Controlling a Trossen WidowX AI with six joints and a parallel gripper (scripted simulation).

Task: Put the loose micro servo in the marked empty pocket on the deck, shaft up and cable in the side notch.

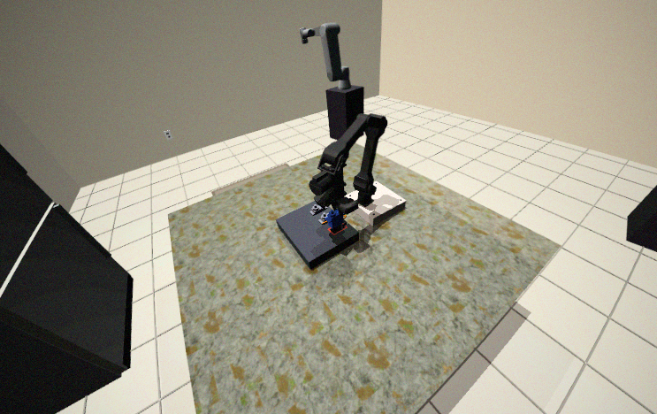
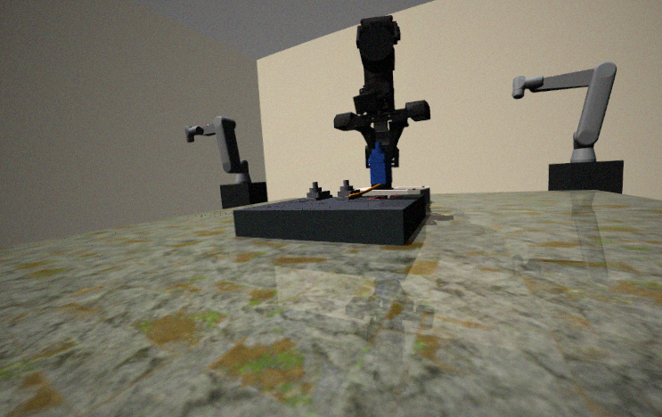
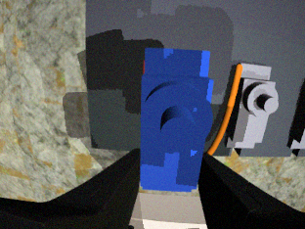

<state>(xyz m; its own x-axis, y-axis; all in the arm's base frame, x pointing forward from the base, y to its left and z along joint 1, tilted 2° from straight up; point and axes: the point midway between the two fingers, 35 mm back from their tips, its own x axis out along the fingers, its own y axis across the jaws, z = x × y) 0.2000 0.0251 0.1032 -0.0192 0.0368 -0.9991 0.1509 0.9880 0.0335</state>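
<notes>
My gripper tip is now 11 cm short of the deck, 10 cm above it and 9 cm to the left of it.
</notes>
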